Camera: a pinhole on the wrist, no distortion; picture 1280 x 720 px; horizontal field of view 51.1 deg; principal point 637.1 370.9 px. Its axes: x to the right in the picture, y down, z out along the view. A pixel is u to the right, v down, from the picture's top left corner.
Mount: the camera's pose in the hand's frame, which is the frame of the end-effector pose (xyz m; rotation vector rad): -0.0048 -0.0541 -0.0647 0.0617 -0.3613 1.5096
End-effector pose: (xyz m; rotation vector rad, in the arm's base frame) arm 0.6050 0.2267 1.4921 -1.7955 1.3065 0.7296
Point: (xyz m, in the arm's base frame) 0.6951 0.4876 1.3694
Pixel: 846 107
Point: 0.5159 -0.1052 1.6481
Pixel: behind the camera
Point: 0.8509 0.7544 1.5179
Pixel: 333 582
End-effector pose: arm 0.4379 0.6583 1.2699 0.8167 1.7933 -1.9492
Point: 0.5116 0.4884 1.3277
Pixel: outside the picture
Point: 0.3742 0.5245 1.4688
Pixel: 302 580
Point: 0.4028 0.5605 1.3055
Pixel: 1170 134
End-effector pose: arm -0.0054 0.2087 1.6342 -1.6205 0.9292 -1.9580
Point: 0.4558 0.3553 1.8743
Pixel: 356 191
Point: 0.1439 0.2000 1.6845
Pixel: 1100 33
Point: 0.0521 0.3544 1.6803
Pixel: outside the picture
